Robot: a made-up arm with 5 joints.
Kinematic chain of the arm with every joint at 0, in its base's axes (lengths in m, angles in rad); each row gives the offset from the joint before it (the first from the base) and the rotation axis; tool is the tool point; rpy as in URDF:
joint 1: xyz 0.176 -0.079 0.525 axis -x
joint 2: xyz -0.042 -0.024 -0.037 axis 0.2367 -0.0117 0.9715
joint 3: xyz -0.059 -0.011 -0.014 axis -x
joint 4: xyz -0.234 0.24 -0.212 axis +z
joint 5: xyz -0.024 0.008 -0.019 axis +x
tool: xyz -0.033 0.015 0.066 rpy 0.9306 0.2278 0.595
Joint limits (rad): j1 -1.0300..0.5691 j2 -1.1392..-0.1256 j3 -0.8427..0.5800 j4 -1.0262..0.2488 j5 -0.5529..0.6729
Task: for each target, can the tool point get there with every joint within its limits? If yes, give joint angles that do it. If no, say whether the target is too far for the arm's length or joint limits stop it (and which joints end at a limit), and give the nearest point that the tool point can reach.
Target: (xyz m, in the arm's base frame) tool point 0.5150 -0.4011 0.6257
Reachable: no: joint limits stop it (at a limit: joint 1, joint 2, joint 3, joint 4, joint 5) | nearest point 0.3211 0.1579 0.8274 | short by 0.625 m
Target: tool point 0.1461 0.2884 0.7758
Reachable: yes | joints -0.9020 -0.8831 -0.5410 -0.8244 0.4390
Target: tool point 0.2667 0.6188 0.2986
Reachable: no: too far | nearest point 0.1958 0.3914 0.3724 | short by 0.249 m
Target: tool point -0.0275 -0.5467 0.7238
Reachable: no: joint limits stop it (at a limit: joint 1, joint 2, joint 3, joint 4) | nearest point -0.1259 0.0423 0.8333 | short by 0.607 m
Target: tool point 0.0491 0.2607 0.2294
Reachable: yes | joints 0.1814 -0.5810 -0.1452 -0.8335 -0.3707
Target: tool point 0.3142 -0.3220 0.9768
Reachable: no: joint limits stop it (at a limit: joint 1, joint 3, joint 4) | nearest point 0.2318 0.1540 0.8640 | short by 0.496 m
